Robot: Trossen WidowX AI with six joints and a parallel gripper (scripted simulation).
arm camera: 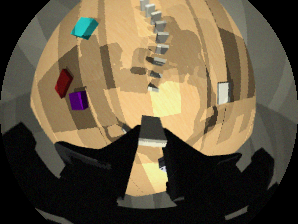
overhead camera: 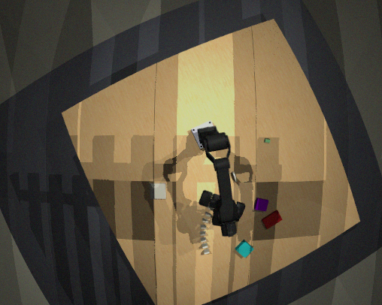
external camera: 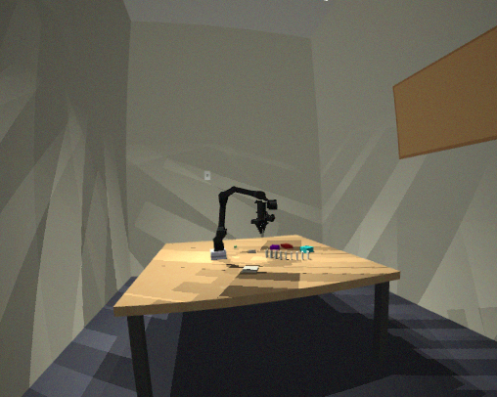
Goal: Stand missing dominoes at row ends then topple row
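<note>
Now: gripper tip 12 cm short of the purple block, 20 cm to the right of it and 14 cm above it. Also, from my gripper tip: cyan block 32 cm ahead, 6 cm to the left, 14 cm below; red block 22 cm ahead, 24 cm to the left, 15 cm below; flat white tile 10 cm behind, 27 cm to the right, 15 cm below.
</note>
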